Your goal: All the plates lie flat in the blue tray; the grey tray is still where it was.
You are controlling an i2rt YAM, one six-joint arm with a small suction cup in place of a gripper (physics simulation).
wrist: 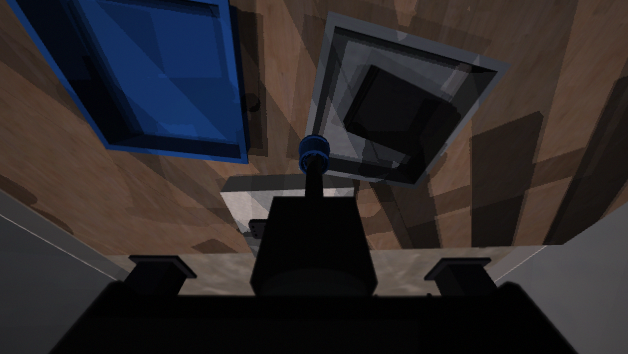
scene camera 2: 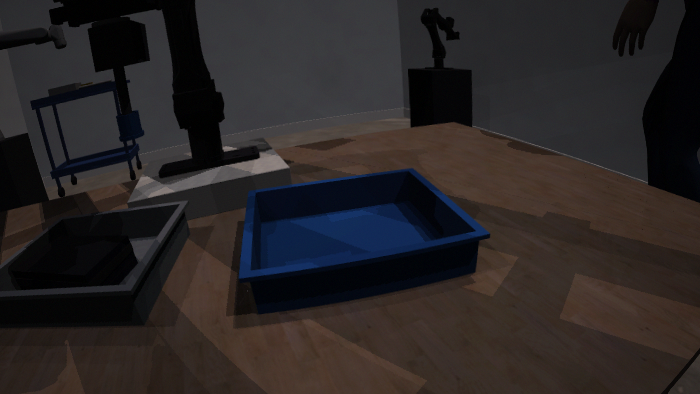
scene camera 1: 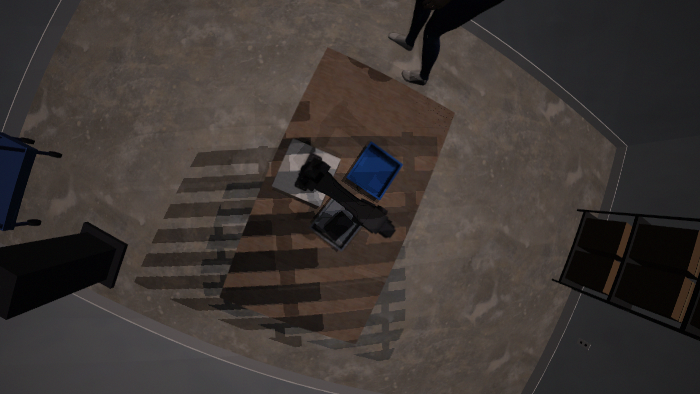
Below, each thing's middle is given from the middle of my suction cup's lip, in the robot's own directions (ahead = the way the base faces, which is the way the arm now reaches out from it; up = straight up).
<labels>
I see my suction cup 2 cm short of the blue tray (scene camera 2: pixel 316 243), 23 cm to the right of it and 16 cm above it.
</labels>
